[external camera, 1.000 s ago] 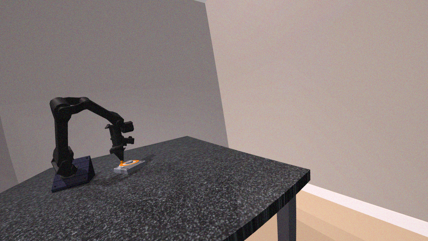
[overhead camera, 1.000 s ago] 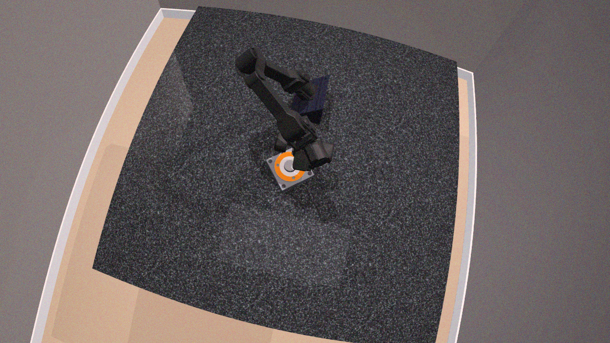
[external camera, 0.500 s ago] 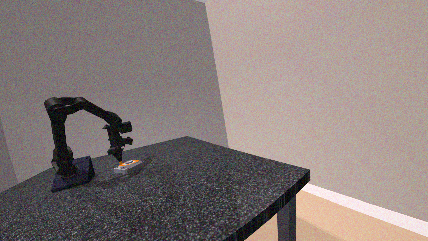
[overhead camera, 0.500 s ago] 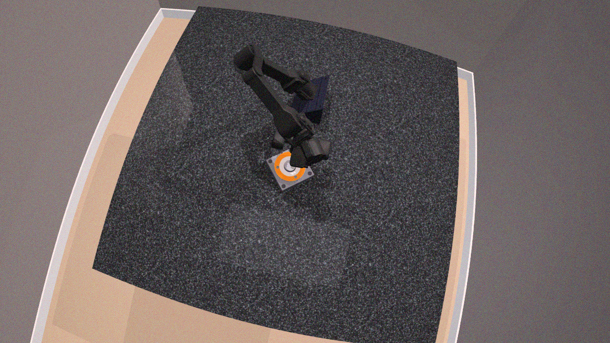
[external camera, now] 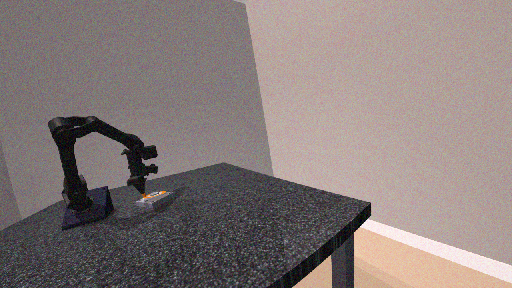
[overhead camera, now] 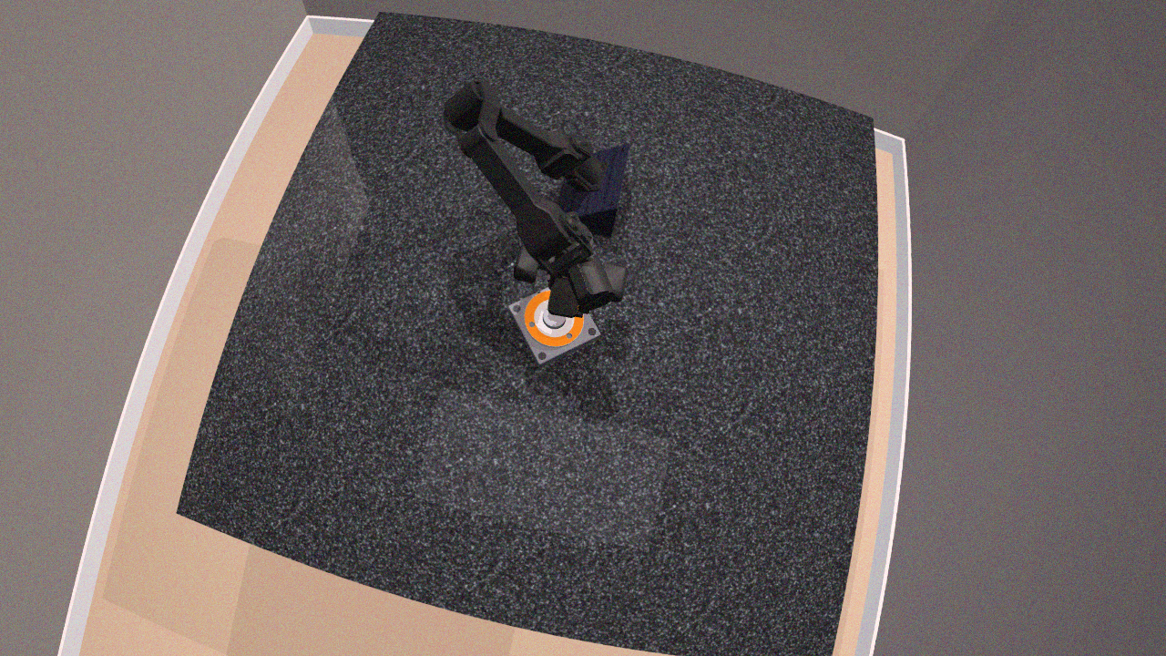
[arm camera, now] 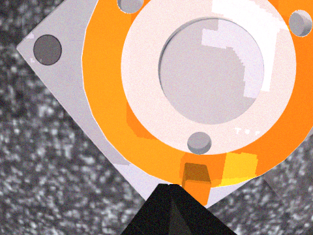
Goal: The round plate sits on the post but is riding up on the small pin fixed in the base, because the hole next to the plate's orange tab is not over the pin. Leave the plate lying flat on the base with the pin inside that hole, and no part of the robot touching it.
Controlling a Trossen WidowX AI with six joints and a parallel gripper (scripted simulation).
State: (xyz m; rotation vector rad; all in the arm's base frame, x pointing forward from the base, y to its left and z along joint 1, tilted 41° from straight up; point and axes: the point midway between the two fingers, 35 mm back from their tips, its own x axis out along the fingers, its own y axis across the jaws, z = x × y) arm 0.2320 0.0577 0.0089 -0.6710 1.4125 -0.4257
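Right now my gripper tip is 50 mm short of the base, 20 mm above it and 10 mm to the left of it.
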